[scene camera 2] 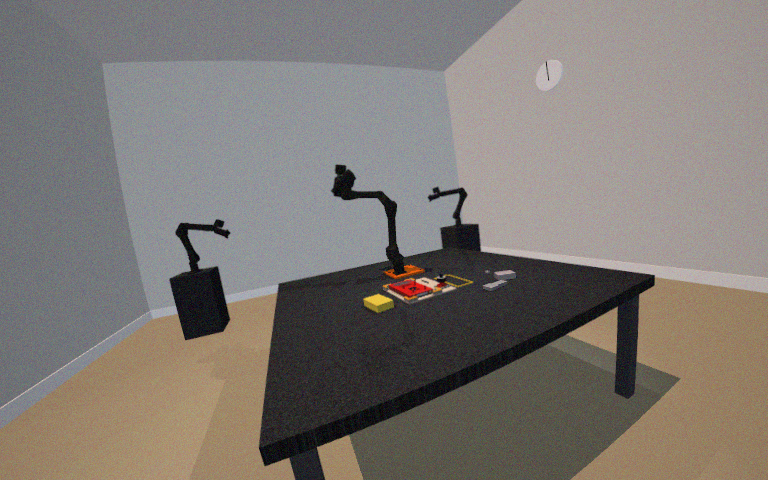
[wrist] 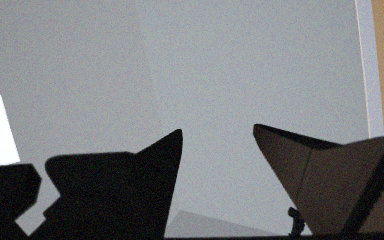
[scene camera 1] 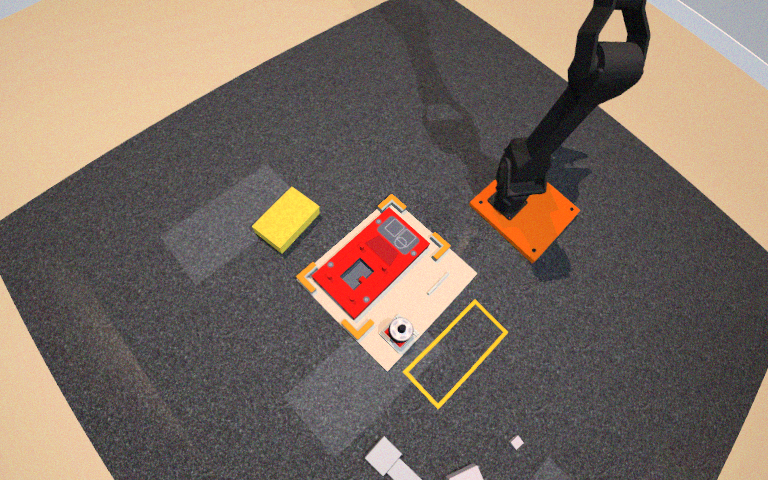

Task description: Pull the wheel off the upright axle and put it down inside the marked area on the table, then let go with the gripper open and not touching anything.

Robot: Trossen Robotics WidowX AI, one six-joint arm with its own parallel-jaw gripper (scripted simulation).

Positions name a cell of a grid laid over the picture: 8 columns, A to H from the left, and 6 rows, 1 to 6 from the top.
Note:
My gripper (wrist: E4) is open and holds nothing. Further things: a yellow block (scene camera 1: C3).
The wrist view misses the yellow block: it is out of frame.

